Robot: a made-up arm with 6 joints. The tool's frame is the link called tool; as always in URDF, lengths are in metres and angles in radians. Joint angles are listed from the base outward. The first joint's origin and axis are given. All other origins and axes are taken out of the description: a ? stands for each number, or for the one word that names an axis. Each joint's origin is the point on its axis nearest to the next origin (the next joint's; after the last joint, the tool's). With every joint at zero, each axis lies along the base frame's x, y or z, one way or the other. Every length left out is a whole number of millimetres.
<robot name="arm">
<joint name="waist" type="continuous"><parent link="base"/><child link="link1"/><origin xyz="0.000 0.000 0.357"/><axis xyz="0 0 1"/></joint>
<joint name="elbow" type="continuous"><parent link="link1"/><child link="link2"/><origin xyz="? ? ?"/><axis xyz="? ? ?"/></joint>
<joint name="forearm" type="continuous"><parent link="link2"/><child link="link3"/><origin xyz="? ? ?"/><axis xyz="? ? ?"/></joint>
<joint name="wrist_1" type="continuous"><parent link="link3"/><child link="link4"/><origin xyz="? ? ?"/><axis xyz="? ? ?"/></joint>
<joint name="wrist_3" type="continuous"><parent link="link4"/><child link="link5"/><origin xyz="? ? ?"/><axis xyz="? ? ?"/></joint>
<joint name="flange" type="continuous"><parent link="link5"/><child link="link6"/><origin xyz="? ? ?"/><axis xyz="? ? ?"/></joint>
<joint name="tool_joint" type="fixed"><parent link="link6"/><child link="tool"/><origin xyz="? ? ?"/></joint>
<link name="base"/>
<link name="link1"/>
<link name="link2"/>
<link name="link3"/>
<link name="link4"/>
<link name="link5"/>
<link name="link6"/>
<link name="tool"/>
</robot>
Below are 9 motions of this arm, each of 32 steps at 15 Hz.
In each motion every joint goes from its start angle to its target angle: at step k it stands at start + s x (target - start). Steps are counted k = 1, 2, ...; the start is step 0. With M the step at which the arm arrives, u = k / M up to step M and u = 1 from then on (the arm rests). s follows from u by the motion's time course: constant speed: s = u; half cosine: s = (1 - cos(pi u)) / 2; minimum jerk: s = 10 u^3 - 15 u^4 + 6 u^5.
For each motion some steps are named. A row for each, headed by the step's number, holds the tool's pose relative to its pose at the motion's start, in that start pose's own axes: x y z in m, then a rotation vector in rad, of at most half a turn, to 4 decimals.
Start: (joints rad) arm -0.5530 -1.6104 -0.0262 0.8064 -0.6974 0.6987
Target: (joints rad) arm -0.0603 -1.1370 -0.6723 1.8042 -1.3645 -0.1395
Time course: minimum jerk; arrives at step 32
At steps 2, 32:
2: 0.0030 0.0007 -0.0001 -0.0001 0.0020 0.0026
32: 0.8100 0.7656 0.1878 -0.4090 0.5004 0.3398

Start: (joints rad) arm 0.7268 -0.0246 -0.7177 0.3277 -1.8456 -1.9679
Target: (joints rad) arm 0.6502 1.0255 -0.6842 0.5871 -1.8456 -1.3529
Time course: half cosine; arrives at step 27
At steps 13, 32:
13: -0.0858 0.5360 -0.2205 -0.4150 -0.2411 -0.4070
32: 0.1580 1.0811 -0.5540 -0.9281 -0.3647 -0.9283

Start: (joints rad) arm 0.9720 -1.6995 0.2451 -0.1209 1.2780 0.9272
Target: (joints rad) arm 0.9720 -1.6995 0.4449 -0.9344 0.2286 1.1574
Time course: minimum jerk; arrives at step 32
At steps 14, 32:
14: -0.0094 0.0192 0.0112 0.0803 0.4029 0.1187
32: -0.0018 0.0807 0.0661 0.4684 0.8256 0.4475

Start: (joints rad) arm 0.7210 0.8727 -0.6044 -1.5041 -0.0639 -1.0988
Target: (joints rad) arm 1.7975 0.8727 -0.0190 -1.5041 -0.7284 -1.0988
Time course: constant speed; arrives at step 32
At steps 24, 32:
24: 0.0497 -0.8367 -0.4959 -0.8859 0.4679 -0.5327
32: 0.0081 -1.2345 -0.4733 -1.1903 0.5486 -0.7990

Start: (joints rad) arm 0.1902 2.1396 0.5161 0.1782 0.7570 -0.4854
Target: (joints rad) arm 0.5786 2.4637 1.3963 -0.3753 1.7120 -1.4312
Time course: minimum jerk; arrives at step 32
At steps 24, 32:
24: 0.2816 0.3450 -0.2794 0.8699 -0.9349 1.0348
32: 0.2941 0.3870 -0.3190 0.9554 -0.9901 1.2097

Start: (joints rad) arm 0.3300 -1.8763 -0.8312 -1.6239 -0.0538 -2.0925
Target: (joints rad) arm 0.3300 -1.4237 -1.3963 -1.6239 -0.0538 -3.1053
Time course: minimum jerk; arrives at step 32
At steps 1, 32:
1: 0.0001 0.0001 0.0001 0.0003 -0.0002 0.0002
32: -0.0952 0.1326 0.2141 0.9753 -0.4997 0.9379

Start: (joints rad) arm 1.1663 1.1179 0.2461 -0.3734 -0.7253 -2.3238
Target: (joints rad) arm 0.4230 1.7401 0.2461 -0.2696 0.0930 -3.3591
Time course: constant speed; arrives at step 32
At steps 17, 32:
17: 0.4011 0.4754 0.6786 0.9439 0.1029 0.2095
32: 0.7706 0.5100 1.3690 1.7269 0.2494 0.3637

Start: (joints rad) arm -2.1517 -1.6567 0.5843 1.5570 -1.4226 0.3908
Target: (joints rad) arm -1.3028 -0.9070 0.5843 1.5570 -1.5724 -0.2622
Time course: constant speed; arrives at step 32
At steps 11, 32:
11: 0.6209 0.4285 0.3666 0.0008 0.1201 0.3251
32: 1.0527 1.6940 0.8223 -0.0374 0.3332 0.8900

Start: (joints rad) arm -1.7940 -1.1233 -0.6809 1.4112 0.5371 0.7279
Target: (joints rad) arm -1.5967 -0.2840 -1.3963 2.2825 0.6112 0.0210
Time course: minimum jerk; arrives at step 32
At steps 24, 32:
24: 0.4578 0.6833 0.3873 0.6287 -1.1457 1.1842
32: 0.4362 0.7116 0.4472 0.6721 -1.2891 1.3239

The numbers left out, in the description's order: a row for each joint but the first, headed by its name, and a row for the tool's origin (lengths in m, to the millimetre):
elbow: xyz 0.000 0.000 0.000, axis 0 1 0
forearm: xyz 0.000 0.000 1.456, axis 0 -1 0
wrist_1: xyz 0.875 0.000 0.000, axis -1 0 0
wrist_3: xyz 0.000 -0.255 0.000, axis 0 -1 0
flange: xyz 0.000 0.000 0.000, axis -1 0 0
tool: xyz 0.000 0.000 0.000

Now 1 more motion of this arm.
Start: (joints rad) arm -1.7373 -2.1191 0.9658 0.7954 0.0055 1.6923
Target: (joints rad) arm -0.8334 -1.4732 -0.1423 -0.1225 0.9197 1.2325
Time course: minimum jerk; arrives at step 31
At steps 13, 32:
13: -0.1220 1.1026 0.2807 0.5927 -0.0625 0.3600
32: -1.4787 1.9231 0.9908 1.5285 0.7733 1.1321

